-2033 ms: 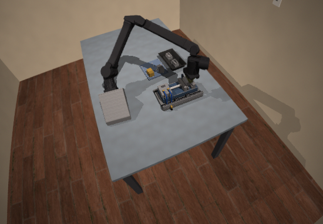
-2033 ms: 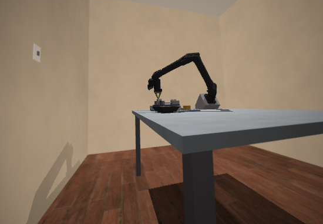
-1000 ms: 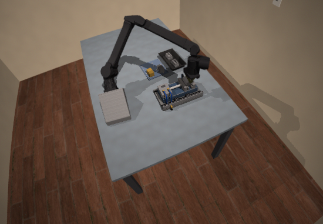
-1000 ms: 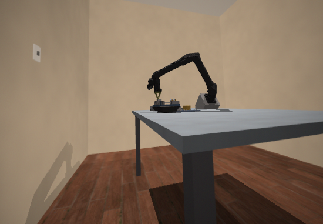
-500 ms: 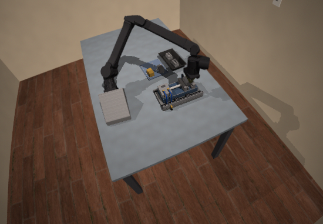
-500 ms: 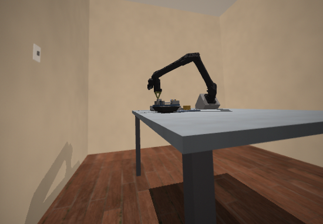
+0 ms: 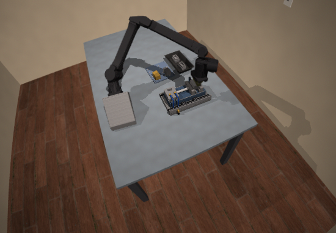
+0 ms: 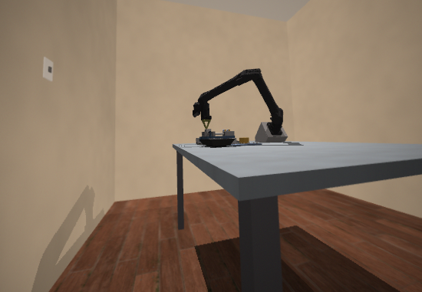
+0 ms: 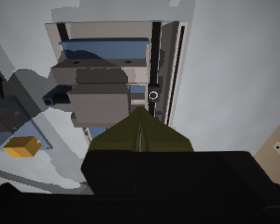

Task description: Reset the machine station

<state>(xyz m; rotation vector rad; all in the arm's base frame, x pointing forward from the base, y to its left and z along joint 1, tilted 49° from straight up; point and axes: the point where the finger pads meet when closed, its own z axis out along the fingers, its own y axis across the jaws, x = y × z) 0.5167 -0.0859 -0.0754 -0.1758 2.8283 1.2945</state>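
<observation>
My hand is 8 cm past the blue vise base, 3 cm to the right of it and 9 cm above it. The rest, counted from my hand: yellow brass blank (21 cm behind, 28 cm to the left, 10 cm below).
</observation>
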